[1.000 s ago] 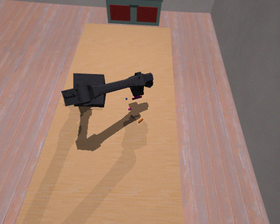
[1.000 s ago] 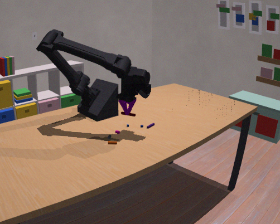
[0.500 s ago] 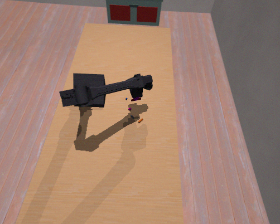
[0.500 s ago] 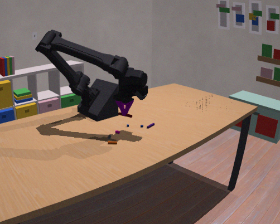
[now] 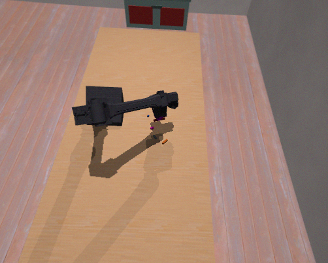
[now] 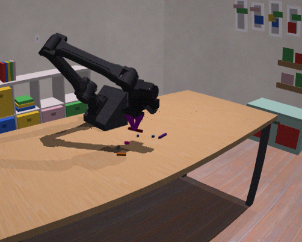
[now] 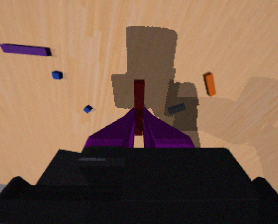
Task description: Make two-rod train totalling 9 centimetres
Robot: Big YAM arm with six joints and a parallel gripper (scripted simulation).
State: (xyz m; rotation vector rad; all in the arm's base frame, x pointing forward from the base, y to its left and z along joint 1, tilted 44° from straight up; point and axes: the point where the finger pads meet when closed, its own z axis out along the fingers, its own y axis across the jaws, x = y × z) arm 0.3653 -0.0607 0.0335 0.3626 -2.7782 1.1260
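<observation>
Now: the magenta rod 8 cm below my hand, 4 cm behind it and 1 cm to the right of it. Also, from my hand: red rod 1 cm below; orange rod 11 cm to the right, 8 cm below, 4 cm ahead; grey rod 8 cm to the right, 8 cm below, 2 cm behind.
</observation>
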